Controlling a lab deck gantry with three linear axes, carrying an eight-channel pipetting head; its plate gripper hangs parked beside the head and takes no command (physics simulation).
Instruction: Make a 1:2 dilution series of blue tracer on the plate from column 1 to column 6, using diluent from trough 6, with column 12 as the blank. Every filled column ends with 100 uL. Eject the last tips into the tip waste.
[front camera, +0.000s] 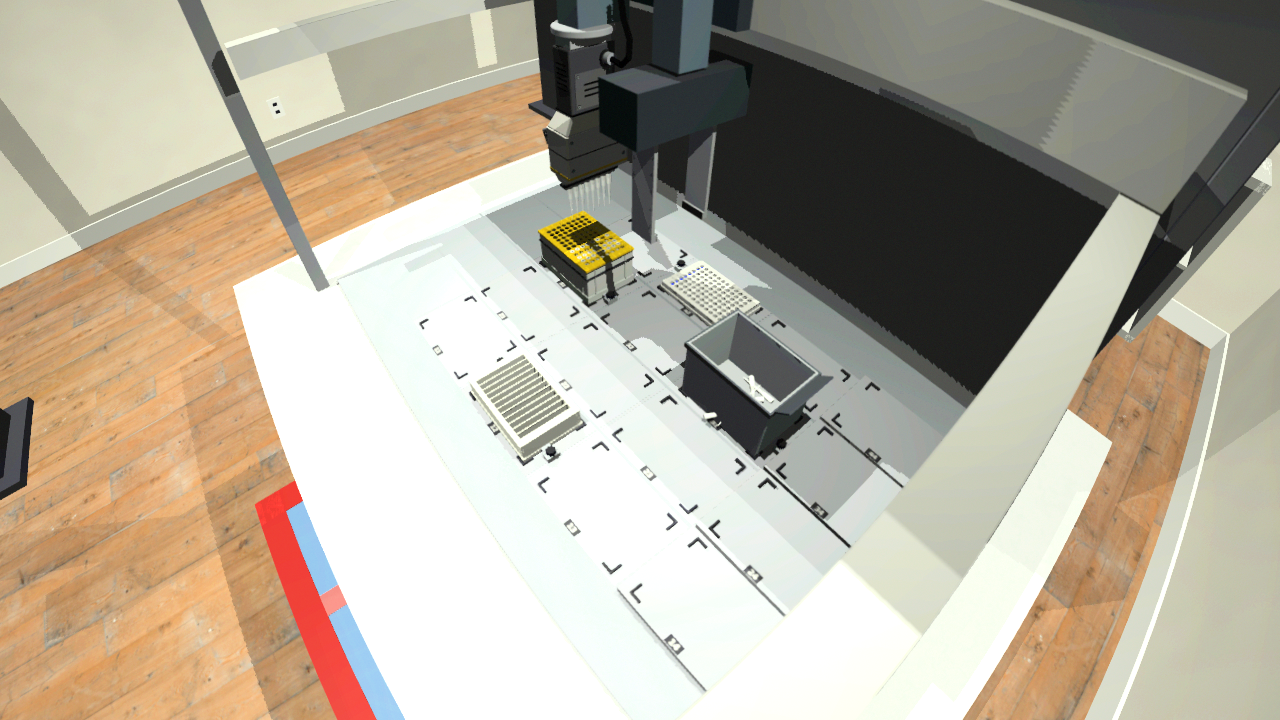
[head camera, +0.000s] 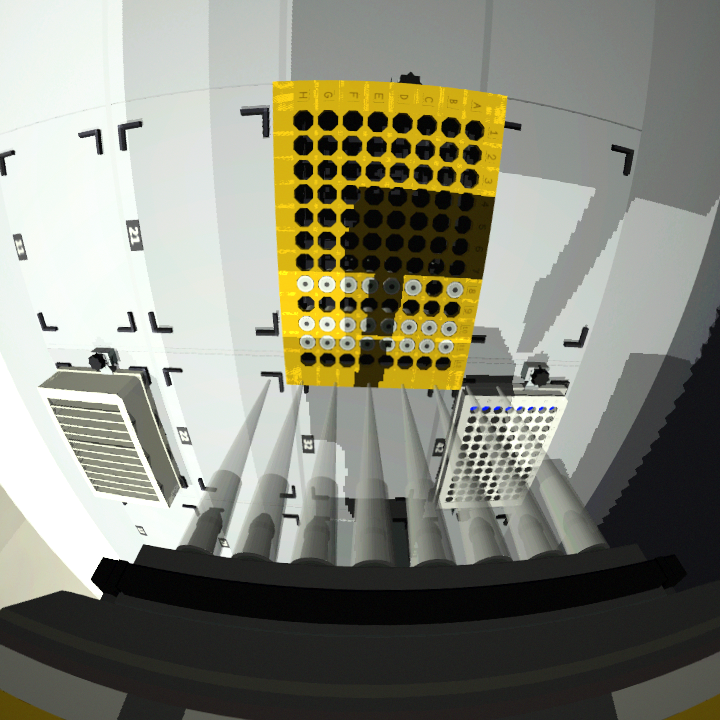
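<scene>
The pipetting head (front camera: 586, 154) (head camera: 389, 597) carries eight pale tips (front camera: 590, 191) (head camera: 370, 503), which hang above and behind the yellow tip rack (front camera: 567, 234) (head camera: 288, 201). Rack rows 8, 10 and 11 show tips, with one hole of row 8 empty; row 9 is empty. The white plate (front camera: 713, 293) (head camera: 561, 402) shows blue in column 1; contents of its other wells cannot be told. The trough block (front camera: 523, 402) (head camera: 87, 379) stands front left; its liquids are unclear. The tip waste (front camera: 729, 402) holds white tips. The parked plate gripper (front camera: 671, 223) hangs beside the head, its paddles apart and empty.
A small white piece (front camera: 710, 416) shows by the tip waste's outer wall. The rack casts dark shadow toward the plate. A dark panel (front camera: 850, 232) stands behind the deck, and a pale frame beam (front camera: 1056, 385) crosses at right.
</scene>
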